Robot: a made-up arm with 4 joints.
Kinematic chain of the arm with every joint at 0, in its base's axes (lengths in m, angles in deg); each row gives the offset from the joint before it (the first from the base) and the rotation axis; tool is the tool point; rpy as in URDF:
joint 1: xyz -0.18 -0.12 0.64 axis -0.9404 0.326 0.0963
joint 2: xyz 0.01 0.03 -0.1 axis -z
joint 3: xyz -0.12 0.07 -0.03 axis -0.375 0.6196 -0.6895
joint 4: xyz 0 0.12 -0.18 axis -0.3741 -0.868 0.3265
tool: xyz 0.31 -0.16 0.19 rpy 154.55 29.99 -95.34
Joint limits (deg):
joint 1: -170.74..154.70
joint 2: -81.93..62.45
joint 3: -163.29..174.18
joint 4: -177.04..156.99
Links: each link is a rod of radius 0.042 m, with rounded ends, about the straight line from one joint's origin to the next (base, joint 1, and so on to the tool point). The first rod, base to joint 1, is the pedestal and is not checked.
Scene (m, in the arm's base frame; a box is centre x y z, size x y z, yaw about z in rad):
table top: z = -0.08
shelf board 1: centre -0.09 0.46 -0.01 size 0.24 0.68 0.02 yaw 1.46
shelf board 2: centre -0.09 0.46 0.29 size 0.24 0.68 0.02 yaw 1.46
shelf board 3: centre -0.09 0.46 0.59 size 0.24 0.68 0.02 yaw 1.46
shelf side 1: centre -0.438 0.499 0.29 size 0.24 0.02 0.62 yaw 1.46
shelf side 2: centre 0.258 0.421 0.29 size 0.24 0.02 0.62 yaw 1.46
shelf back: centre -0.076 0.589 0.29 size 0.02 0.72 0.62 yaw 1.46
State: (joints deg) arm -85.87 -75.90 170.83 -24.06
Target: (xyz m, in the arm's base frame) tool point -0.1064 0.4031 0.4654
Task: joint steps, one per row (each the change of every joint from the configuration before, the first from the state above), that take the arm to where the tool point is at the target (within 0.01 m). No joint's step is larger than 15 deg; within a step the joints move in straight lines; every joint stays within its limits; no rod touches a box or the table.
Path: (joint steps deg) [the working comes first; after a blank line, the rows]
Joints at the target: -46.60 -21.12 174.18 134.60
Straight joint move there: clear.

1: 3.57 4.98 0.30 14.42
2: 3.57 4.98 0.31 14.43
3: 3.57 4.98 0.30 14.42
4: 3.57 4.98 0.31 14.42
5: 3.57 4.98 0.30 14.43
6: 3.57 4.98 0.31 14.42
7: 3.57 4.98 0.30 14.42
8: 3.57 4.98 0.31 14.43
9: 3.57 4.98 0.30 14.42
10: 3.57 4.98 0.31 14.42
11: 3.57 4.98 0.30 14.43

